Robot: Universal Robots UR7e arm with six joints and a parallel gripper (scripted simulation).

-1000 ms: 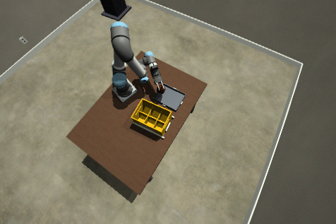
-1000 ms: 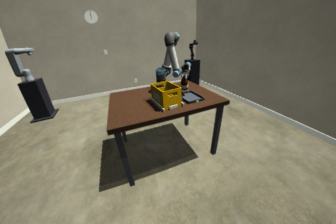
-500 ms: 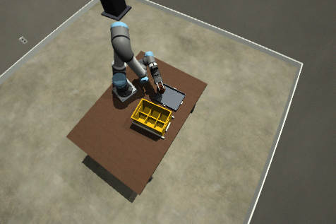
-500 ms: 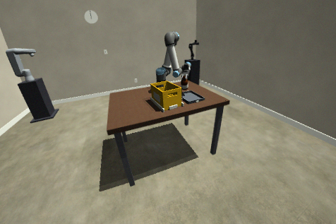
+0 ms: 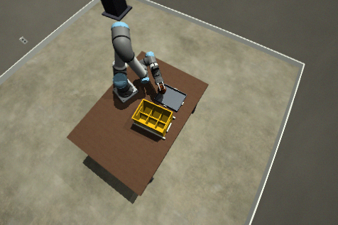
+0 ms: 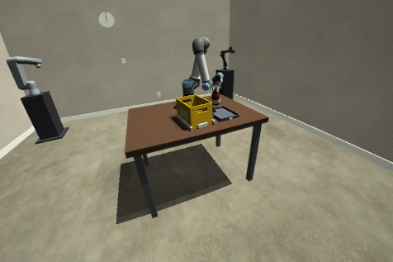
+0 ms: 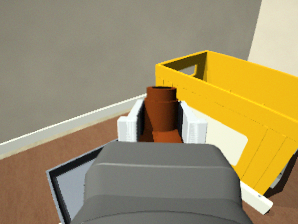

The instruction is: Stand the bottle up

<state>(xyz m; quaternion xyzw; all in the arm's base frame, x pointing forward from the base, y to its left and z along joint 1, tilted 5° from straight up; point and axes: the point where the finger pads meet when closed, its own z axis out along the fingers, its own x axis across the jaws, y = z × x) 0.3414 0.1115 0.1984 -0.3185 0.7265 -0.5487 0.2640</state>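
My gripper is now 5 cm above the brown bottle, 1 cm to the right of it and 1 cm past it. Also, from my hand: yellow crate (23 cm to the right, 12 cm below, 4 cm ahead); then tray (19 cm below, 6 cm ahead, 4 cm to the left).
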